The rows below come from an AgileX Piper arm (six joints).
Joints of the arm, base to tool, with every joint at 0 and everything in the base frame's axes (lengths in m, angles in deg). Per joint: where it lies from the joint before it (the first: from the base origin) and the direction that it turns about. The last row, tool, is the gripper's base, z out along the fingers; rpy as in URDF.
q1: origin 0 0 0.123 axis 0 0 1
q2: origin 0 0 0 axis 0 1 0
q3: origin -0.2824 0 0.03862 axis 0 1 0
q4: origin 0.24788 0 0.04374 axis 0.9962 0 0.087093
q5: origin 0 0 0 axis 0 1 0
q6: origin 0.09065 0 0.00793 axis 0.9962 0 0.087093
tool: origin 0 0 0 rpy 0 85.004 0
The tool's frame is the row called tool.
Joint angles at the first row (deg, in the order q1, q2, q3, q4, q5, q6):
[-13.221 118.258 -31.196 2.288 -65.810 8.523]
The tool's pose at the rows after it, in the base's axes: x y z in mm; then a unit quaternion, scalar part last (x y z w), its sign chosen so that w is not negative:
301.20, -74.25, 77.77, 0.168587, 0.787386, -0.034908, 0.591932
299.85, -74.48, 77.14, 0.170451, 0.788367, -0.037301, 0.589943
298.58, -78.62, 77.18, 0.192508, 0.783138, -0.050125, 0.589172
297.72, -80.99, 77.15, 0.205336, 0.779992, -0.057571, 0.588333
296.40, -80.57, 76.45, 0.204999, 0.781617, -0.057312, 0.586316
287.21, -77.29, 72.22, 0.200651, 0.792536, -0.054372, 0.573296
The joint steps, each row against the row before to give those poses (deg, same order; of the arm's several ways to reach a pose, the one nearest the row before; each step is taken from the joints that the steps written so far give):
[0.000 0.836 0.116 0.057 0.051 -0.111]
[0.001 0.000 0.259 0.372 0.001 -0.163]
[-0.002 0.000 0.000 2.984 -0.049 0.000]
[0.001 -0.001 0.002 1.740 -0.001 0.000]
[0.000 0.001 0.291 -0.072 -0.001 0.000]
[0.001 -0.057 2.057 -0.762 -0.111 0.000]

